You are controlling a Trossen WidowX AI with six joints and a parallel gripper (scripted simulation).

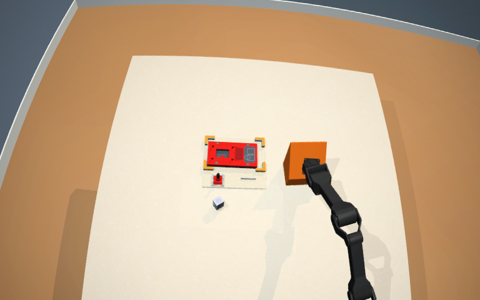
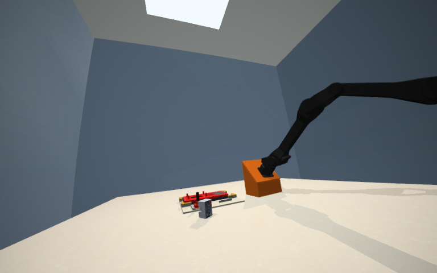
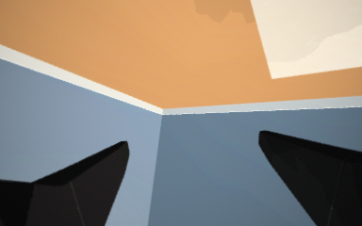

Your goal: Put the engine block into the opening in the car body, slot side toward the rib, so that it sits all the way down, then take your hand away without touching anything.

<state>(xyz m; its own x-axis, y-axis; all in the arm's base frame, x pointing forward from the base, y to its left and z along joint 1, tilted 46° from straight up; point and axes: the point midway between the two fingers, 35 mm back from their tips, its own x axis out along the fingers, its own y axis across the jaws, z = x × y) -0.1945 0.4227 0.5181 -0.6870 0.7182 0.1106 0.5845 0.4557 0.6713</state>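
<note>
Right now the engine block is 58 cm ahead of my gripper tip, 56 cm to the right of it and 11 cm below it. Also, from my gripper tip: fixture: 76 cm to the right, 52 cm ahead, 12 cm below.
</note>
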